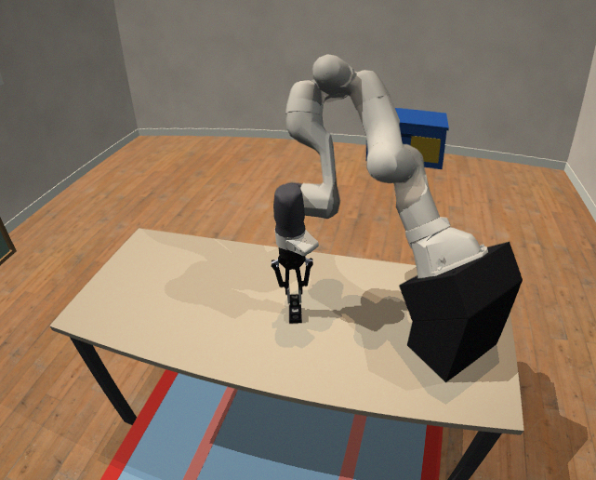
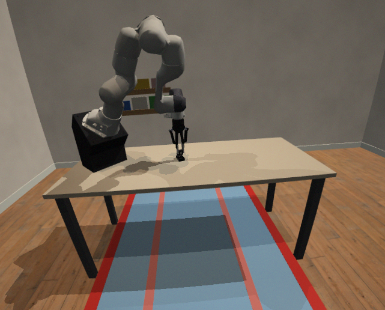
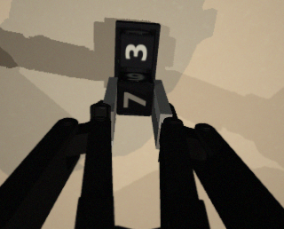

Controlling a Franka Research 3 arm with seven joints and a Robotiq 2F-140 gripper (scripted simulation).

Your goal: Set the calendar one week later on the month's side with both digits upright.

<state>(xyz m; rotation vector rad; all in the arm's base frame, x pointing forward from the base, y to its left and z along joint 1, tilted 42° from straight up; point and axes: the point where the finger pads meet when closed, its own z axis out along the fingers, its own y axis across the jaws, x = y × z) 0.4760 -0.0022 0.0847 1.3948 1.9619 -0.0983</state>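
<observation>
My gripper is now 80 mm above the black tray and 20 mm to the right of it.
</observation>
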